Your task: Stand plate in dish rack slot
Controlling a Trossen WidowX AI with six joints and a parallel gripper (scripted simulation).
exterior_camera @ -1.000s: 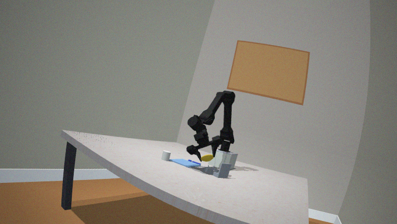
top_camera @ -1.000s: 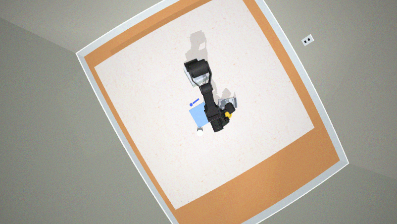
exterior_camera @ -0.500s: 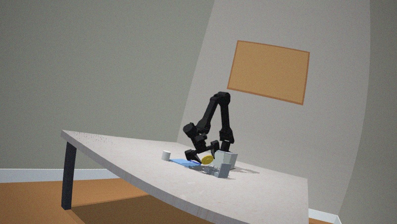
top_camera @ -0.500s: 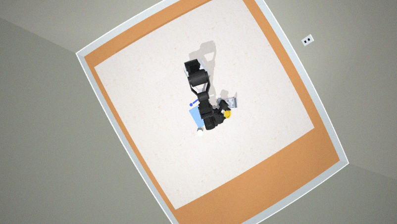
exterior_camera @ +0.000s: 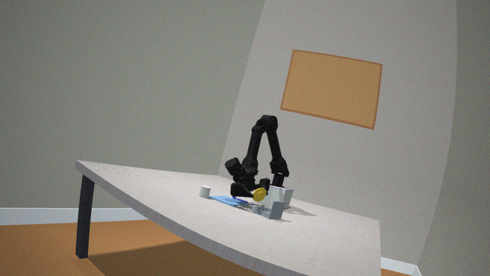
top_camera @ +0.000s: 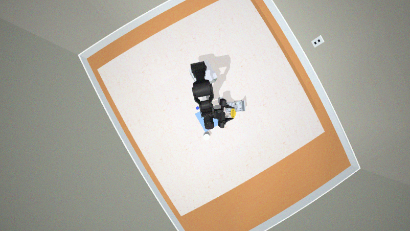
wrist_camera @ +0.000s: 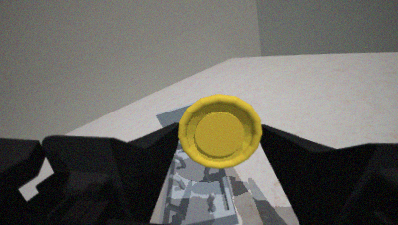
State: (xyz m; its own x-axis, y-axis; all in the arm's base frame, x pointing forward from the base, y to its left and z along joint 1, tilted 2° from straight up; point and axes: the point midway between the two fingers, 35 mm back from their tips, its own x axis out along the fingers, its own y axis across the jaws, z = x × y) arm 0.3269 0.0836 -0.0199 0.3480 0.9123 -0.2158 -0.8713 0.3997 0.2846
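Now: gripper tip 60 mm above the grey dish rack, 40 mm past it and 30 mm to the right of it. From my gripper tip the other things lie so: blue spoon (190 mm to the right, 130 mm behind, 80 mm below); yellow plate (10 mm to the right); blue mat (170 mm to the right, 80 mm below, 30 mm behind).
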